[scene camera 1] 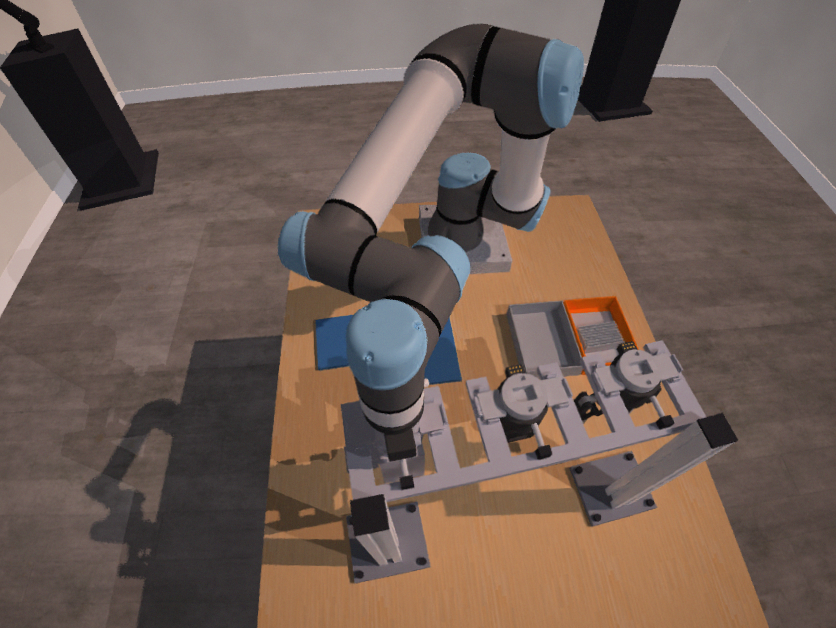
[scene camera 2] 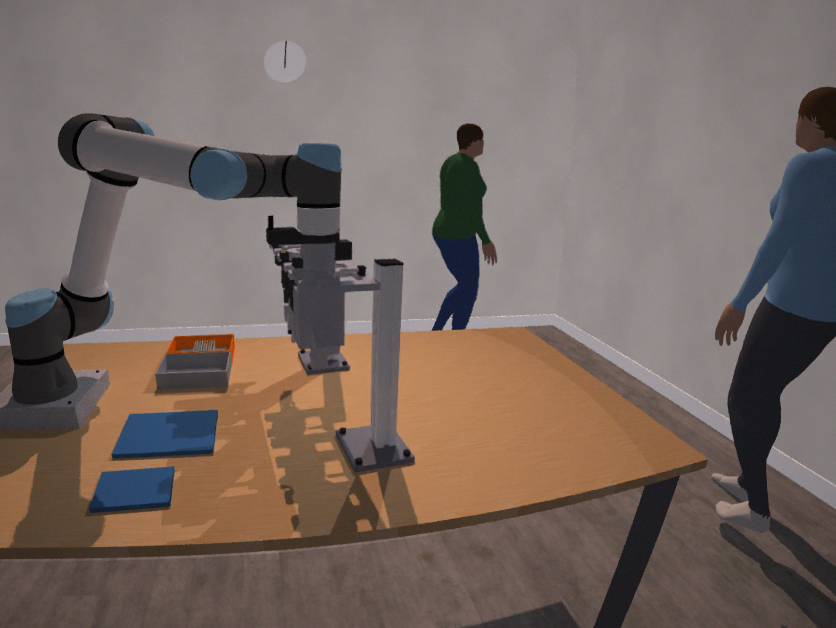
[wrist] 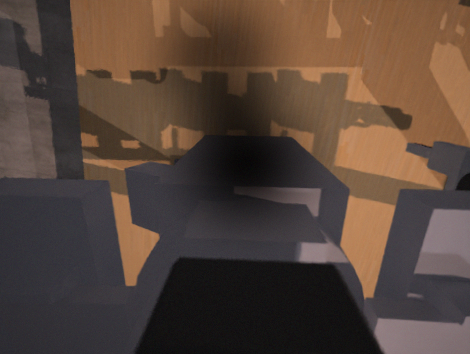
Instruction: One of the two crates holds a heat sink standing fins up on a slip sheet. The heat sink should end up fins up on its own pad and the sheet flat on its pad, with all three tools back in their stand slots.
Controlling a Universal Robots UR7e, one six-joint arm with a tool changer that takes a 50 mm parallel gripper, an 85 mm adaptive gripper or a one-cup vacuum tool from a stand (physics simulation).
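Places are measured from the arm's base along level axes (x ahead, y left, z up), in millimetres.
Pixels of known places: arm's base, origin of the base link: (scene camera 1: pixel 455 232) (scene camera 2: pixel 46 390).
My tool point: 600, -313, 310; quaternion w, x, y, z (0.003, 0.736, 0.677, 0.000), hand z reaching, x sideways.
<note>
Ahead of a thing's pixels: the offset from my tool point to its top centre, as dx, dy, dz. "spot": to the spot under its first point.
The heat sink @(-195, +543, -325) (scene camera 1: pixel 600 335) (scene camera 2: pixel 204 346) stands fins up in the orange crate (scene camera 1: pixel 635 329) (scene camera 2: pixel 228 348); a pale surface, seemingly the slip sheet @(-199, +550, -355) (scene camera 1: pixel 594 318), shows beside it. The smaller blue pad @(spot: -373, -77, -350) (scene camera 1: pixel 331 342) (scene camera 2: pixel 133 488) and the larger blue pad @(spot: -252, +167, -350) (scene camera 1: pixel 444 359) (scene camera 2: pixel 165 432) lie on the table. The arm's wrist flange (scene camera 1: pixel 395 413) (scene camera 2: pixel 318 237) is down at the coupling of the grey box-bodied tool @(-3, -10, +4) (scene camera 2: pixel 317 304) in the end slot. No fingers or cup show on it, so its state cannot be told. Two other tools @(spot: +19, +178, -12) (scene camera 1: pixel 523 400) @(spot: +27, +359, -12) (scene camera 1: pixel 637 370) sit in the middle and far slots.
The tool stand (scene camera 1: pixel 496 466) spans the table on two posts (scene camera 1: pixel 378 540) (scene camera 1: pixel 665 466); its near post @(spot: +107, -71, -148) (scene camera 2: pixel 386 351) is beside the arm's wrist. The grey crate @(-230, +408, -317) (scene camera 1: pixel 531 308) (scene camera 2: pixel 194 379) stands against the orange one. Two people (scene camera 2: pixel 462 196) (scene camera 2: pixel 787 270) are beyond the table.
</note>
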